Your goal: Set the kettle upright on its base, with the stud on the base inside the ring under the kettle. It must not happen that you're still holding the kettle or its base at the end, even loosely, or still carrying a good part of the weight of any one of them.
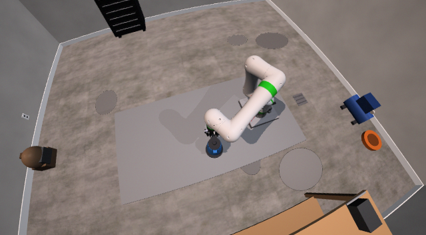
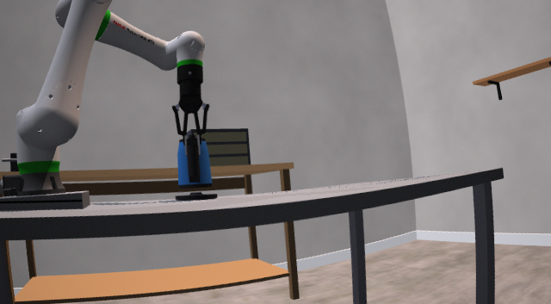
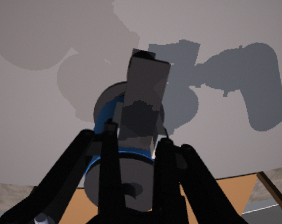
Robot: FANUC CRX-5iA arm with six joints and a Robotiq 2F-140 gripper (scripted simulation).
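Right now the blue kettle is 1 cm ahead of my hand, 3 cm to the left of it and 5 cm below it. From my hand the other things lie so: round black base 2 cm ahead, 7 cm to the left, 17 cm below.
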